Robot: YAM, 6 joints.
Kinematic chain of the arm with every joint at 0, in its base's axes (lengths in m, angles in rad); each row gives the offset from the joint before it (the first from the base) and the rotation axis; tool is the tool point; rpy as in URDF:
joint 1: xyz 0 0 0.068 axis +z
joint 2: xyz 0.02 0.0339 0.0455 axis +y
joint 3: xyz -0.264 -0.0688 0 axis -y
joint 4: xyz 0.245 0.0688 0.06 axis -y
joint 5: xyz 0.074 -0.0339 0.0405 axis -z
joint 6: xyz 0.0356 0 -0.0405 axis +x
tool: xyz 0 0 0 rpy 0 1.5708 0
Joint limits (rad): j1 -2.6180..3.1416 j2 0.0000..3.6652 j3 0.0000..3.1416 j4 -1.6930..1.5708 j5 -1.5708..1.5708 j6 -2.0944..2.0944
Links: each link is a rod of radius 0.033 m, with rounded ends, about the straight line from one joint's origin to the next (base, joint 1, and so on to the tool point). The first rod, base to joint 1, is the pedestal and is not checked.
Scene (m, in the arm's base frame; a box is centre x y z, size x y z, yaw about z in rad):
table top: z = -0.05
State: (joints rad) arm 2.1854 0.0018 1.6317 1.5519 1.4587 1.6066
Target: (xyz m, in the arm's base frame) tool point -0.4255 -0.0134 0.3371
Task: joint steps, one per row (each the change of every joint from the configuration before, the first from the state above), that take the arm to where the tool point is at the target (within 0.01 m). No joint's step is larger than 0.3 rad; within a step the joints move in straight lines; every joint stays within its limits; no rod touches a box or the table.
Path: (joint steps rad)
1: -0.2795 0.0003 0.0141 -0.0053 -0.0075 0.0000
2: -0.2796 0.0002 0.0142 -0.0053 -0.0075 0.0000
3: -0.2795 0.0003 0.0141 -0.0053 -0.0076 0.0000
4: -0.2796 0.0002 0.0142 -0.0054 -0.0075 0.0000
5: -0.2795 0.0003 0.0141 -0.0053 -0.0075 0.0000
6: -0.2796 0.0002 0.0141 -0.0053 -0.0075 0.0000
7: -0.2795 0.0003 0.0142 -0.0053 -0.0076 0.0000
8: -0.2796 0.0002 0.0141 -0.0053 -0.0075 0.0000

